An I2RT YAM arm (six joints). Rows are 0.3 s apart.
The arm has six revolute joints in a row. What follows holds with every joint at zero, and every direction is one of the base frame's.
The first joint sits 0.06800 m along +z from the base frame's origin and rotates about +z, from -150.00 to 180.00 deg.
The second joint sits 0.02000 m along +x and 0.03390 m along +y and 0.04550 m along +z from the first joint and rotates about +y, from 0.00 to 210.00 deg.
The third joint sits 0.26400 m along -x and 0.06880 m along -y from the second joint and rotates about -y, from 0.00 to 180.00 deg.
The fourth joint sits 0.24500 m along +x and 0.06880 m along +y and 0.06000 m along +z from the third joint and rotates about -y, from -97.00 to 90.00 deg.
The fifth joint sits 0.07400 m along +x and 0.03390 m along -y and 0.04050 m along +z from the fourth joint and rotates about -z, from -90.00 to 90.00 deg.
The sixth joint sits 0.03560 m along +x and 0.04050 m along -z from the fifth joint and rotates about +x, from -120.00 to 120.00 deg.
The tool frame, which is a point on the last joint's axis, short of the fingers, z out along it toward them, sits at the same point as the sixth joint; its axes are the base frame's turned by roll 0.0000, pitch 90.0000 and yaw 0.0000 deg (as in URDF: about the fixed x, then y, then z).
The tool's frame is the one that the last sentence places.
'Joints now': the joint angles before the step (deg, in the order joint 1, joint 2, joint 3, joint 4, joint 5, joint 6). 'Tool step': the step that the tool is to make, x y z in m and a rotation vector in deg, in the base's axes. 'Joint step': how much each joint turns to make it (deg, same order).
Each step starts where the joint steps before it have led.
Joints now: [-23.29 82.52 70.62 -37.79 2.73 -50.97]
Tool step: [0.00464 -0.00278 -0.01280 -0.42 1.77 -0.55]
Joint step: [0.00 1.62 -1.09 1.27 1.19 -0.27]
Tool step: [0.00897 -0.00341 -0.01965 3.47 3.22 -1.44]
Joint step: [0.00 3.73 0.16 -0.90 -0.68 2.30]
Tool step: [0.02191 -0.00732 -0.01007 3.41 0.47 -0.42]
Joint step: [0.10 5.79 4.03 -0.10 -2.17 2.06]
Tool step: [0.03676 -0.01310 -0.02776 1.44 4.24 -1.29]
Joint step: [0.47 10.70 7.09 -0.90 1.17 1.35]
